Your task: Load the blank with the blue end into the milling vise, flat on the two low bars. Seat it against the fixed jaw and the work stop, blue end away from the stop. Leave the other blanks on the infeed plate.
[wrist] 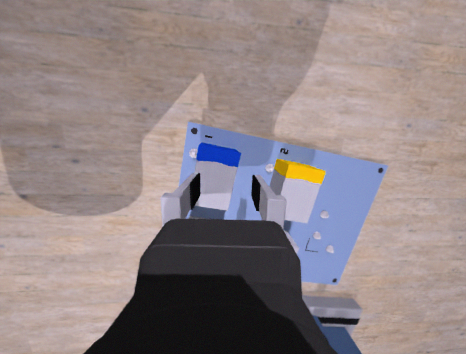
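The blank with the blue end [217, 177] lies on the light blue infeed plate [350, 200] at position 1, its blue end toward the top of the view. A blank with a yellow end [300, 192] lies to its right at position 2. My gripper [226, 184] is open. Its fingers appear above the plate, with the left finger overlapping the left side of the blue-ended blank in the view and the right finger in front of the gap between the two blanks. The lower part of the plate is hidden behind the gripper body. Part of a grey metal jaw [332, 305] shows at the lower right, possibly the vise.
Small round pins [324, 214] stand on the plate, several at its right side and one near the upper left of each blank. Dark screws mark the visible plate corners. A blue body [341, 341] shows below the grey jaw. Shadows fall across the wooden surface [400, 75].
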